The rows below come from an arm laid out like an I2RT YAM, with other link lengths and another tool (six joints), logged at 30 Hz.
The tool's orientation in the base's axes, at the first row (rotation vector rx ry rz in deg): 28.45, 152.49, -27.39
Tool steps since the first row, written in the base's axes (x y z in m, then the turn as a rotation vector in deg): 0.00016, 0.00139, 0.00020, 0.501, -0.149, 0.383; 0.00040, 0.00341, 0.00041, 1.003, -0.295, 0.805; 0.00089, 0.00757, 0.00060, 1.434, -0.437, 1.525; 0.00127, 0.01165, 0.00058, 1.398, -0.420, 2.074; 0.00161, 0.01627, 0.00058, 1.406, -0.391, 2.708; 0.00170, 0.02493, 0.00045, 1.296, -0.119, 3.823; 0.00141, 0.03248, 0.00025, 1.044, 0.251, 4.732; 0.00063, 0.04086, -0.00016, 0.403, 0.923, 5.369; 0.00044, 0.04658, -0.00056, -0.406, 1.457, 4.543; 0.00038, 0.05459, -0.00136, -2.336, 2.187, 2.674; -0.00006, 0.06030, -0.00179, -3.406, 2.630, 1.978; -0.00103, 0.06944, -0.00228, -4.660, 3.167, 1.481
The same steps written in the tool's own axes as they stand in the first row. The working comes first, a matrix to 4 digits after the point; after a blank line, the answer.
The tool's axes in the first row as the columns of a matrix, in the base's axes (used below as rounded here):
-0.8613, 0.4029, 0.3097
0.2699, 0.8791, -0.3929
-0.4306, -0.2548, -0.8658

0.00015, 0.00124, -0.00067, -0.637, -0.027, -0.118; 0.00040, 0.00305, -0.00157, -1.290, -0.060, -0.270; 0.00102, 0.00686, -0.00322, -2.010, -0.195, -0.705; 0.00180, 0.01061, -0.00469, -2.211, -0.334, -1.198; 0.00275, 0.01480, -0.00640, -2.483, -0.467, -1.756; 0.00507, 0.02249, -0.00966, -2.795, -0.557, -2.862; 0.00744, 0.02906, -0.01254, -2.869, -0.564, -3.872; 0.01055, 0.03621, -0.01572, -2.410, -0.394, -4.886; 0.01243, 0.04127, -0.01768, -1.213, -0.040, -4.632; 0.01499, 0.04849, -0.02015, 1.451, 0.300, -3.898; 0.01710, 0.05344, -0.02216, 2.792, 0.436, -3.801; 0.02061, 0.06121, -0.02563, 4.231, 0.529, -3.970
